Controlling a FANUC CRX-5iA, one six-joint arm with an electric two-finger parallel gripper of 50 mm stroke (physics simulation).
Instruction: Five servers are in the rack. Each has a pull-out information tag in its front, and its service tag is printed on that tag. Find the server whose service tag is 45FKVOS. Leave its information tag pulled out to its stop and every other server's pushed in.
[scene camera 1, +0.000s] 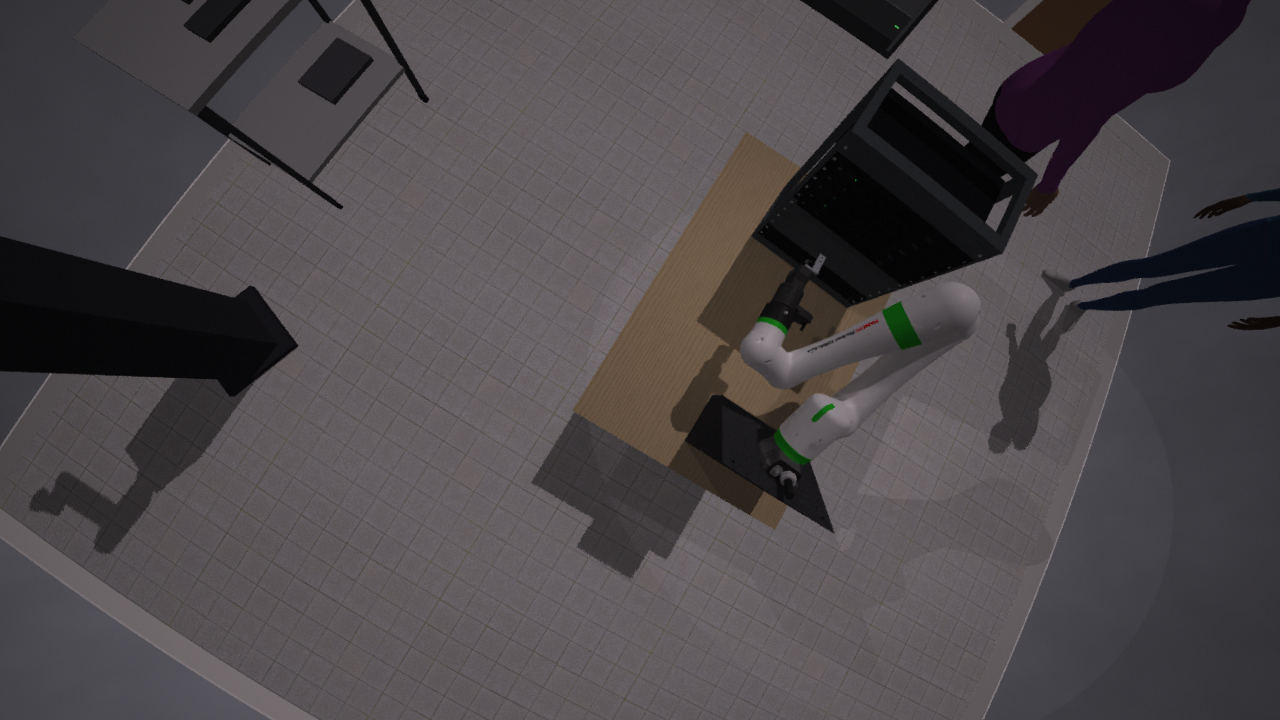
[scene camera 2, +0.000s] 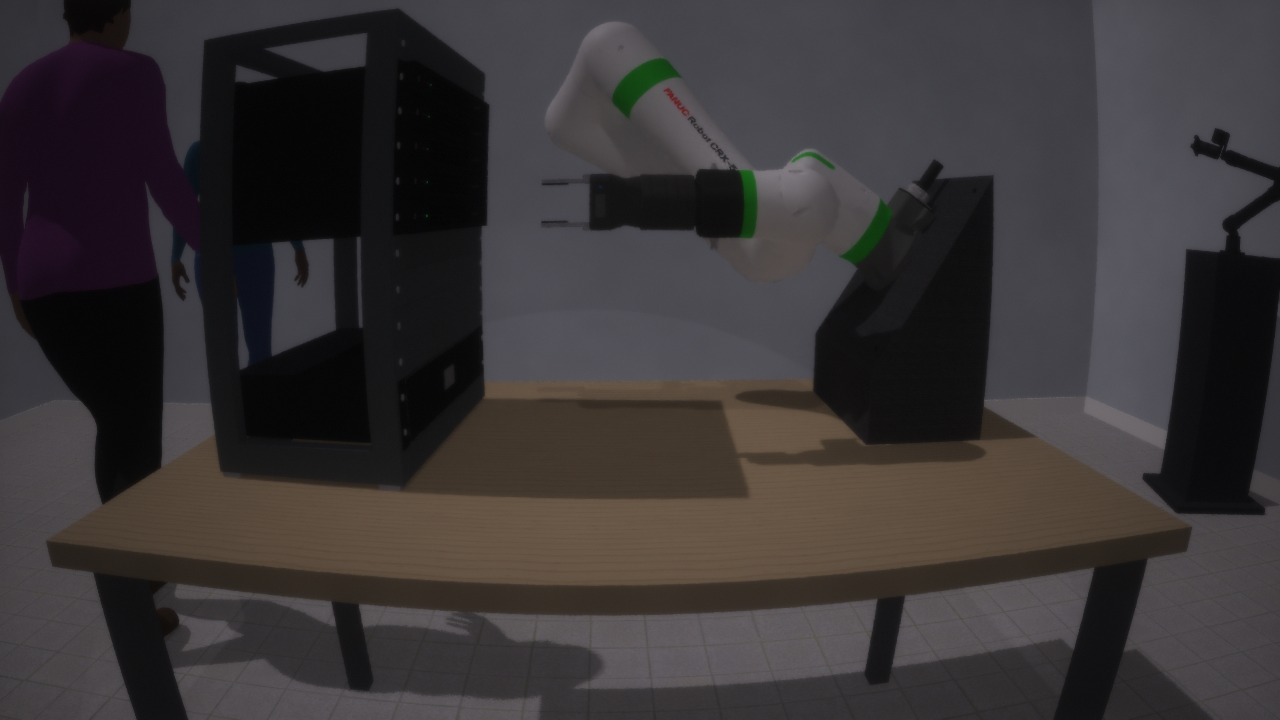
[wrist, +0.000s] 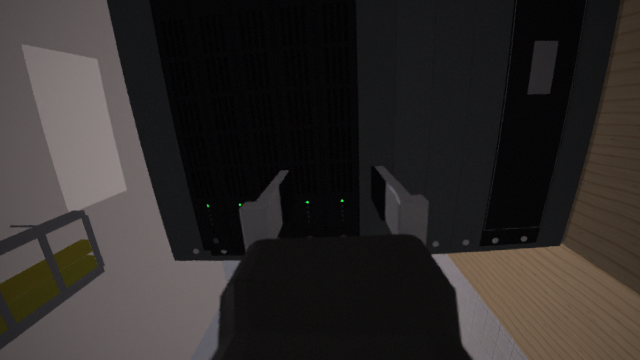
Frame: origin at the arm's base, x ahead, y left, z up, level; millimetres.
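Seen in the pictures: gripper, fingertip midpoint: (scene camera 1: 816, 259) (scene camera 2: 542, 203) (wrist: 332, 184); arm's base, link origin: (scene camera 1: 776, 460) (scene camera 2: 896, 256).
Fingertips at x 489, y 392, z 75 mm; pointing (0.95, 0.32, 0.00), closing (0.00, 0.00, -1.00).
Offsets run from my fingertips to a thing's top centre. "pt": to the spot under its first point. Level surfaces: height alone.
The rack (scene camera 1: 1014, 214) (scene camera 2: 384, 268) (wrist: 152, 125) stands on the table. The black servers @[pt dx +132, dy +60, dz +77 mm] (scene camera 2: 438, 152) (wrist: 270, 100) fill its upper part; in the wrist view they run side by side as dark upright bands, with small green lights near their lower ends. One light is hidden behind a finger. No information tag can be made out as standing out, and no service tag can be read; the fronts are very dark. My gripper (scene camera 1: 819, 262) (scene camera 2: 543, 203) (wrist: 332, 184) is open and empty, level, a short way in front of the rack, with its fingers one above the other.
Grey blank panels (wrist: 430, 100) lie below the servers, then a black unit @[pt dx +138, dy +94, dz -258 mm] (scene camera 2: 425, 398) (wrist: 520, 150) with a light label. The wooden table @[dz -351 mm] (scene camera 1: 662, 304) (scene camera 2: 626, 555) bears my black slanted base (scene camera 2: 930, 313). A person in purple (scene camera 1: 1083, 89) (scene camera 2: 89, 179) stands behind the rack.
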